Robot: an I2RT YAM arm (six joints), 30 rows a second.
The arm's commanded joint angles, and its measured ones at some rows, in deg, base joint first. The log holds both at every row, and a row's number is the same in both.
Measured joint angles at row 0:
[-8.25, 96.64, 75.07, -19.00, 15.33, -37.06]
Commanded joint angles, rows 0 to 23:
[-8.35, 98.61, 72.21, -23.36, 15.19, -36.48]
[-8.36, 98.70, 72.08, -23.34, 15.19, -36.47]
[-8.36, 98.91, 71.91, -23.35, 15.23, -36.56]
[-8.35, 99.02, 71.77, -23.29, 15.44, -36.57]
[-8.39, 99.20, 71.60, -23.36, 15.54, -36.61]
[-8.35, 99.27, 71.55, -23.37, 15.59, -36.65]
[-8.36, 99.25, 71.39, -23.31, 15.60, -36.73]
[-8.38, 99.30, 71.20, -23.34, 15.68, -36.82]
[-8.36, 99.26, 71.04, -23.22, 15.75, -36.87]
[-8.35, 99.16, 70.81, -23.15, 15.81, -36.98]
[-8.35, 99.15, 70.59, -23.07, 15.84, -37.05]
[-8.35, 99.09, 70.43, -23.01, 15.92, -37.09]
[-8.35, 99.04, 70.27, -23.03, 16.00, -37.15]
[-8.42, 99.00, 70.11, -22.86, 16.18, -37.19]
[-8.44, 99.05, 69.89, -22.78, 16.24, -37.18]
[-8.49, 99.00, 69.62, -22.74, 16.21, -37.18]
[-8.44, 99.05, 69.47, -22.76, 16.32, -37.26]
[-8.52, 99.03, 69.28, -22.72, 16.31, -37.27]
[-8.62, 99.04, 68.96, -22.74, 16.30, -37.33]
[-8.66, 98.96, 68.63, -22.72, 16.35, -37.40]
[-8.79, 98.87, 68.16, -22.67, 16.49, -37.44]
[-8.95, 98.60, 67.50, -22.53, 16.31, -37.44]
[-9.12, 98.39, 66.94, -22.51, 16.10, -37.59]
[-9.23, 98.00, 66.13, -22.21, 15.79, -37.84]
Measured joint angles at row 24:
[-8.43, 96.09, 70.78, -11.81, 16.64, -37.30]
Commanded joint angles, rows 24 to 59:
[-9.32, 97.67, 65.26, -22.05, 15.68, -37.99]
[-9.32, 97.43, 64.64, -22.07, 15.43, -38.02]
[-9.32, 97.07, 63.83, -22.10, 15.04, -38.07]
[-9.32, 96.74, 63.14, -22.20, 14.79, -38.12]
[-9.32, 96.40, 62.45, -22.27, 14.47, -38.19]
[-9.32, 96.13, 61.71, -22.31, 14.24, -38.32]
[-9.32, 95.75, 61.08, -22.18, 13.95, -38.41]
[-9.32, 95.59, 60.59, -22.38, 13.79, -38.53]
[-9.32, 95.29, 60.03, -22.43, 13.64, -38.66]
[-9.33, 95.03, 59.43, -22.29, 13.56, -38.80]
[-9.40, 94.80, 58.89, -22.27, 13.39, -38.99]
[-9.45, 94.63, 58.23, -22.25, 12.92, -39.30]
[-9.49, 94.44, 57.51, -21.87, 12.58, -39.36]
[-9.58, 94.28, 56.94, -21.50, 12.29, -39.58]
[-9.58, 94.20, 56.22, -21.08, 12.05, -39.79]
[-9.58, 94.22, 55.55, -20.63, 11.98, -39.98]
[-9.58, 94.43, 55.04, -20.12, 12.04, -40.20]
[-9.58, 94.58, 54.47, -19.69, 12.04, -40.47]
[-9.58, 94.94, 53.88, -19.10, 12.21, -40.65]
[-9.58, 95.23, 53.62, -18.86, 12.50, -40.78]
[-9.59, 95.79, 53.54, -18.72, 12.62, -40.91]
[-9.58, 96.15, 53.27, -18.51, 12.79, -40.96]
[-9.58, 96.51, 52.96, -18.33, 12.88, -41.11]
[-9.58, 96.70, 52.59, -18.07, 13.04, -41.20]
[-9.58, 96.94, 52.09, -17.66, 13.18, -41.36]
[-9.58, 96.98, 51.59, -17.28, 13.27, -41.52]
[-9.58, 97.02, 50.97, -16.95, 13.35, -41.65]
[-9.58, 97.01, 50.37, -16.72, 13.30, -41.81]
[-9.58, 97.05, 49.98, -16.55, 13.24, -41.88]
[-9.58, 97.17, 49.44, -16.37, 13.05, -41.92]
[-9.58, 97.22, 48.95, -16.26, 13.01, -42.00]
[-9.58, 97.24, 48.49, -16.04, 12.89, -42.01]
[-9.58, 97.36, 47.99, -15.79, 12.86, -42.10]
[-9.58, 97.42, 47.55, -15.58, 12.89, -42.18]
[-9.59, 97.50, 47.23, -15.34, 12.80, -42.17]
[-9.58, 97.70, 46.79, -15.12, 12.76, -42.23]
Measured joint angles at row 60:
[-9.45, 90.83, 54.46, 7.86, 16.36, -42.09]
